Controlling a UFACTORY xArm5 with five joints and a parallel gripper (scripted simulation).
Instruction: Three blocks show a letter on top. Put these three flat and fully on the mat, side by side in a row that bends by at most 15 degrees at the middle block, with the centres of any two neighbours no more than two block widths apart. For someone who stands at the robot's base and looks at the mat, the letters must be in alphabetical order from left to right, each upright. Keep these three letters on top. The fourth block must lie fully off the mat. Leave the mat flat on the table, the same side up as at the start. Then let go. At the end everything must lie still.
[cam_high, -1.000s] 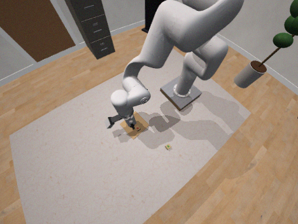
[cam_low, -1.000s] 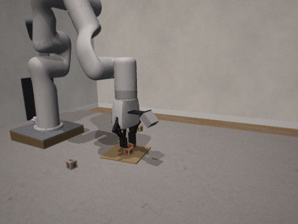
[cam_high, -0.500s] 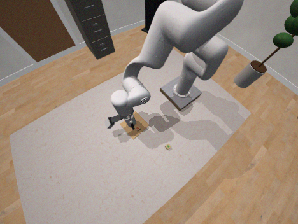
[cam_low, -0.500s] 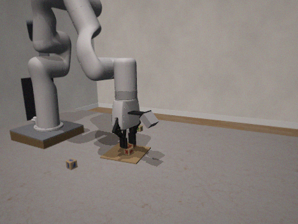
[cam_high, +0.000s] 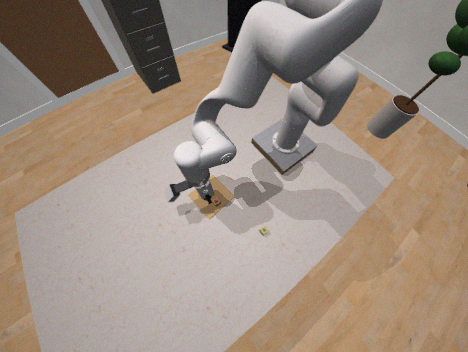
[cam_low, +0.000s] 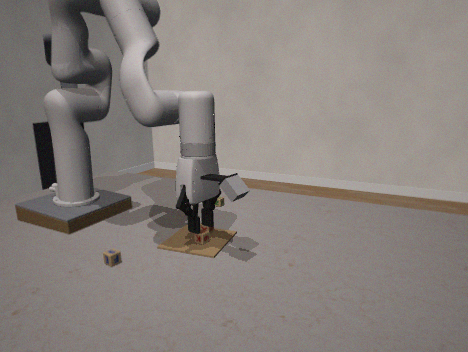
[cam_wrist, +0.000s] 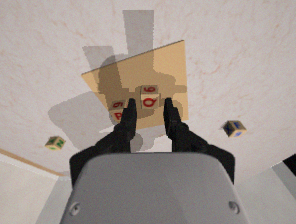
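My hand is 50 mm above the tan mat, 10 mm to the right of it and 10 mm past it. Round my hand: blue-lettered block (140 mm to the right, 140 mm behind, 40 mm below).
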